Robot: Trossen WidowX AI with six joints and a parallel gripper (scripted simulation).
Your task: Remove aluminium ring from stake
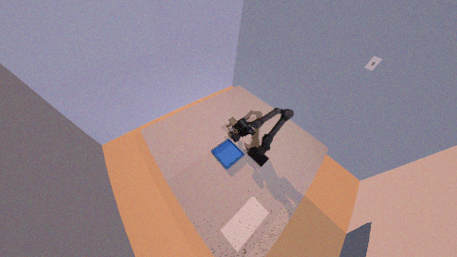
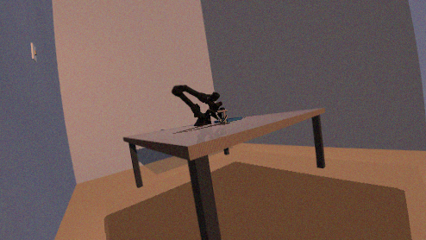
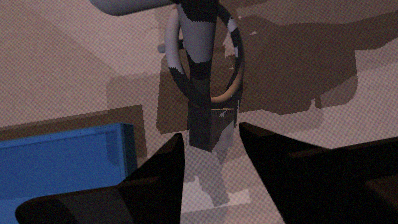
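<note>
My gripper tip is now 50 mm short of the aluminium ring and 20 mm to the left of it. The rest, counted from my gripper tip: blue tray 170 mm to the left, 50 mm behind, 30 mm below.
</note>
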